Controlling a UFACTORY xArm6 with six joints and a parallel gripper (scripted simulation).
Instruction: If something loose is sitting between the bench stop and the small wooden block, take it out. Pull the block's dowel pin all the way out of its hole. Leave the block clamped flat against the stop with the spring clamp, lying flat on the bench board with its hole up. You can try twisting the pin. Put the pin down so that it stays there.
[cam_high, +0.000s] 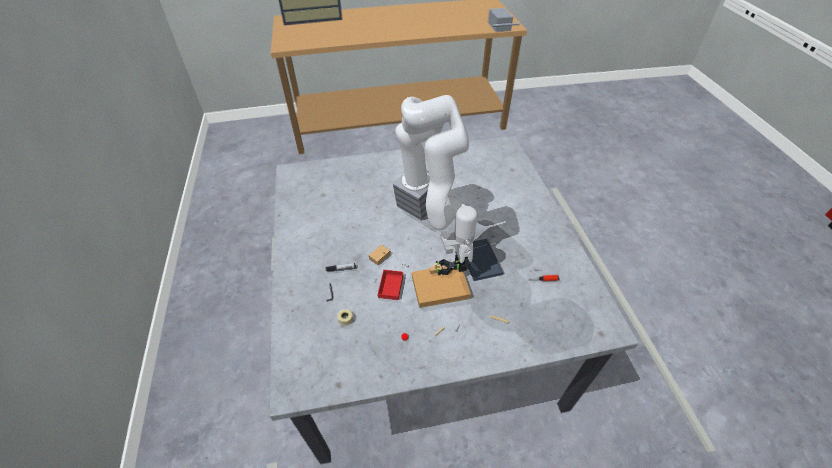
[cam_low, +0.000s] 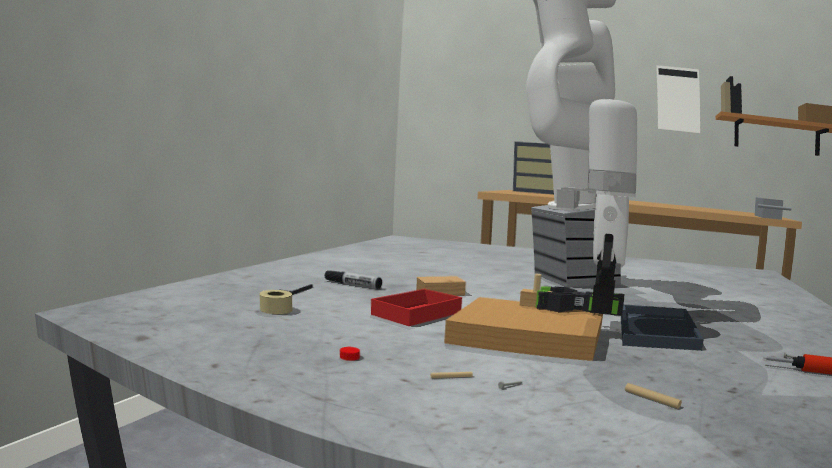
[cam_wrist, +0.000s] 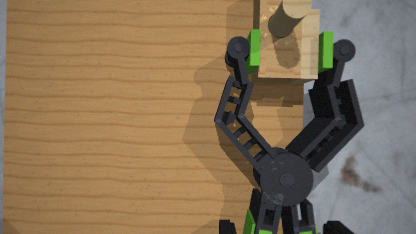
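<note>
The dowel pin lies 100 mm to the right of my hand and 20 mm ahead of it. The rest, counted from my hand: dark tray: 90 mm to the left, 50 mm below, 50 mm behind; bench board: 90 mm to the right, 70 mm ahead, 30 mm below; wooden block: 100 mm to the right, 20 mm ahead, 10 mm below.
</note>
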